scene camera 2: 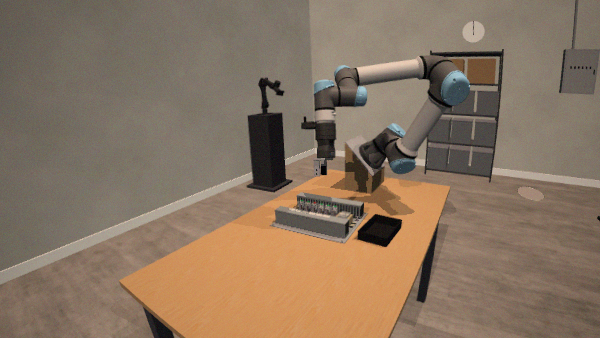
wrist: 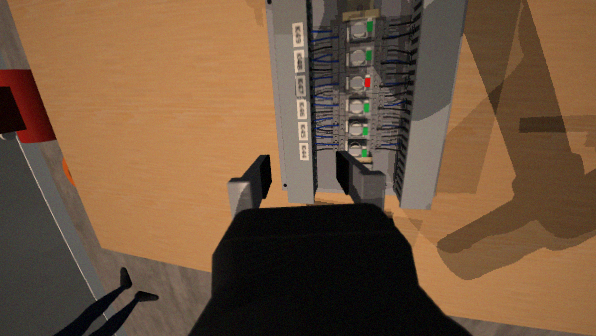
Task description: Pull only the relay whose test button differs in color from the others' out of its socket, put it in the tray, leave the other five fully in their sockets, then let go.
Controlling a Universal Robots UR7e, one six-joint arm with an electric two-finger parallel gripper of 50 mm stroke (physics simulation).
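Places are measured from the arm's base along level axes (x ahead, y left, z up), in metres.
Pixels of known places: gripper, fingertip midpoint: (scene camera 2: 320, 175) (wrist: 303, 166); arm's base at its link origin: (scene camera 2: 369, 157).
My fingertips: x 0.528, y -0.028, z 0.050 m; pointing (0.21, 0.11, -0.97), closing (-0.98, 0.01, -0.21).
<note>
Ahead of a thing's pixels: the offset from my fingertips to its top centre. "pt": to the spot under its first point. Level surfaces: height alone.
In the wrist view six relays sit in a row in their sockets between two grey ducts. The relay with the red test button @[0.049 m back, 0.057 m right, 0.140 m down] (wrist: 358, 82) is third from the top, beside the label that looks like K47. The others, such as the relay at the top @[pt 0.044 m back, 0.115 m right, 0.141 m down] (wrist: 358, 30) and the one below the red one @[0.049 m back, 0.027 m right, 0.140 m down] (wrist: 357, 106), have green buttons. My gripper (scene camera 2: 320, 174) (wrist: 303, 166) is open and empty, above the panel; in the wrist view its fingertips lie below the row, toward the left duct. The black tray @[pt 0.053 m back, 0.222 m left, 0.206 m down] (scene camera 2: 380, 230) lies on the table beside the panel's end.
The grey wire ducts (scene camera 2: 310, 221) (wrist: 434, 100) stand on both sides of the relay row. Blue and black wires run from the sockets into them. The wooden table @[0.209 m down] (scene camera 2: 280, 270) (wrist: 175, 125) carries the panel. My arm's mounting block (scene camera 2: 372, 182) stands at the table's far end.
</note>
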